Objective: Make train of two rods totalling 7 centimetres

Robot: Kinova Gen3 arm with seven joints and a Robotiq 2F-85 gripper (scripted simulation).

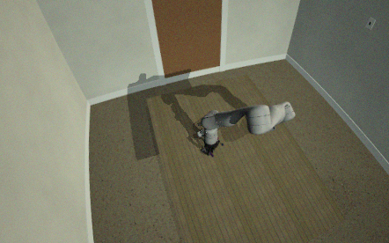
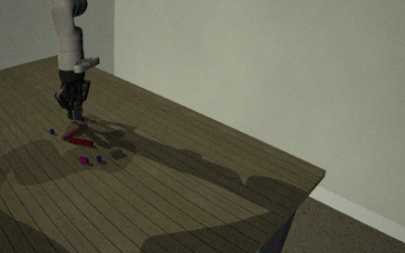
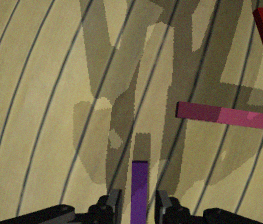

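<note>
Now: the purple rod 1 cm below my hand. Also, from my hand: red rod: 12 cm to the right, 8 cm behind, 1 cm below; pink rod: 7 cm to the right, 6 cm behind, 1 cm below; magenta rod: 19 cm to the right, 13 cm behind, 1 cm below.
</note>
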